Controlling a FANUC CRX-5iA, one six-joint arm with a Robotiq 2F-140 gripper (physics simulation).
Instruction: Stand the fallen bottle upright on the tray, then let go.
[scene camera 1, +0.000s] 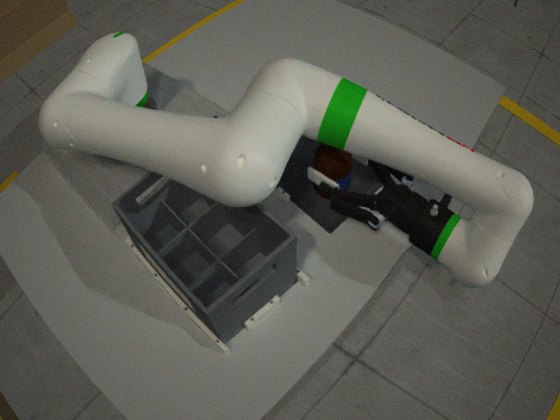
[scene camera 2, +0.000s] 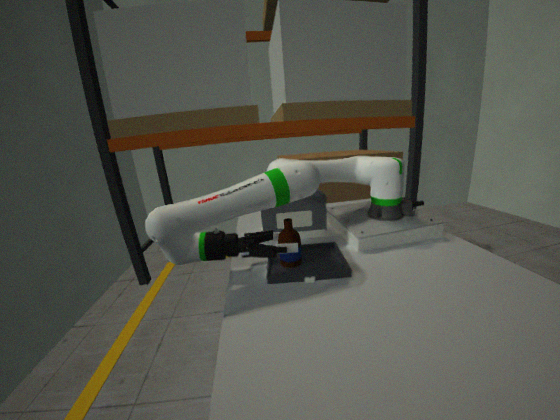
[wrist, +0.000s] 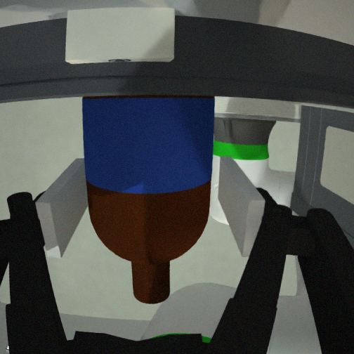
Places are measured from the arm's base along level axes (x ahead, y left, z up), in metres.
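Pixels of known places: gripper, fingertip midpoint: (scene camera 1: 324, 157) (scene camera 2: 295, 241); arm's base, link origin: (scene camera 2: 385, 214).
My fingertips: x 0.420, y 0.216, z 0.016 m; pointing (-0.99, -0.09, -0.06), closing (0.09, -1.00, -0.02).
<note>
For each thing: its middle in the pictures, then the offset to it from my fingertips.
- brown bottle with a blue label, body centre: (scene camera 1: 333, 161) (scene camera 2: 289, 241) 0.020 m ahead, 0.004 m left, 0.002 m up
- grey divided crate, body centre: (scene camera 1: 203, 244) (scene camera 2: 292, 212) 0.013 m back, 0.289 m right, 0.007 m up
The brown bottle with a blue label (scene camera 1: 332, 161) (scene camera 2: 289, 237) (wrist: 148, 145) stands upright on the dark grey tray (scene camera 1: 320, 214) (scene camera 2: 327, 262) (wrist: 250, 60), neck up. It looks upside down in the wrist view. My gripper (scene camera 1: 345, 173) (scene camera 2: 286, 246) (wrist: 152, 178) reaches in level from the side, with one pale finger pad on each side of the bottle. It is open and does not grip it. A narrow gap shows by the right pad in the wrist view; the left pad is very near the bottle. The far finger is partly hidden in both scene views.
A grey divided crate (scene camera 1: 285, 270) (scene camera 2: 269, 221) (wrist: 310, 165) stands near the tray, beneath the arm's elbow in scene camera 1. The arm's base (scene camera 2: 385, 211) (wrist: 242, 131) stands on a pale plinth (scene camera 2: 400, 235). A white block (wrist: 120, 37) is at the tray's edge.
</note>
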